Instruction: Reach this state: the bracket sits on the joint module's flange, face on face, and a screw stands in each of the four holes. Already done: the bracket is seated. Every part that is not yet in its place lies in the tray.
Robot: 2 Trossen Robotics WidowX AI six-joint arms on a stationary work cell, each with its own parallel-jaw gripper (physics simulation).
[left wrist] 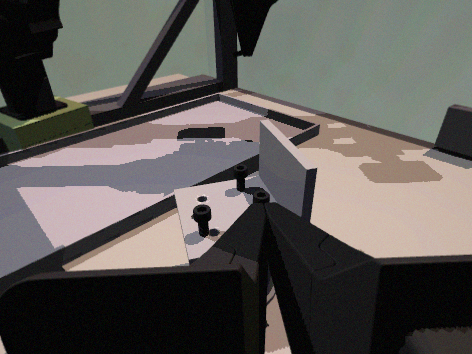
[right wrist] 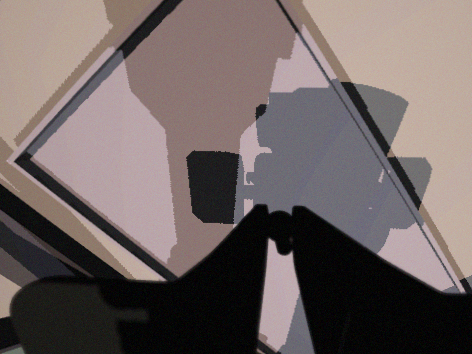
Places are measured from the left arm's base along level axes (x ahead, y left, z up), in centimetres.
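Pixels of known places: left gripper, fingertip midpoint: [left wrist: 263, 215]; right gripper, fingertip midpoint: [left wrist: 246, 55] [right wrist: 278, 216]; right arm's base, origin of the base link: [left wrist: 34, 109].
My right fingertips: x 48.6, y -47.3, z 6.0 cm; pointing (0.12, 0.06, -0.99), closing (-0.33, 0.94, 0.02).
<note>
Ahead of a thing's pixels: the offset from my right fingertips to its top centre. "spot": to the spot under its first point.
The bracket [left wrist: 285, 175], a pale plate with an upright wall, shows in the left wrist view; the joint module's flange under it is hidden. Three black screws stand on its plate: one screw @[dx -3.6, dy +25.6, dz -3.2 cm] [left wrist: 202, 215] at the near left, one screw @[dx -4.5, dy +20.6, dz -3.2 cm] [left wrist: 240, 175] farther back by the wall, and one screw @[dx -6.6, dy +23.4, dz -3.2 cm] [left wrist: 261, 195] partly hidden behind the left fingertips. Two open holes show, one hole @[spot: dx -2.1, dy +22.0, dz -5.3 cm] [left wrist: 201, 199] behind the left screw and one hole [left wrist: 214, 232] beside its shank. My left gripper [left wrist: 263, 215] is shut and empty at the plate. My right gripper [right wrist: 278, 216] is shut on a screw @[dx +0.6, dy +0.4, dz +1.0 cm] [right wrist: 284, 245], above the tray @[dx +10.9, dy +6.8, dz -10.0 cm] [left wrist: 120, 228] [right wrist: 100, 220].
A green block @[dx +29.1, dy +4.7, dz -7.2 cm] [left wrist: 50, 122] with a dark upright part stands at the left, beyond the tray. A dark frame post [left wrist: 227, 50] and a diagonal brace @[spot: dx +17.9, dy -11.4, dz -2.8 cm] [left wrist: 157, 55] rise behind the tray. A dark arm part [left wrist: 250, 22] hangs at the top. A dark object @[spot: dx -24.9, dy -2.9, dz -8.5 cm] [left wrist: 452, 130] stands at the right edge.
</note>
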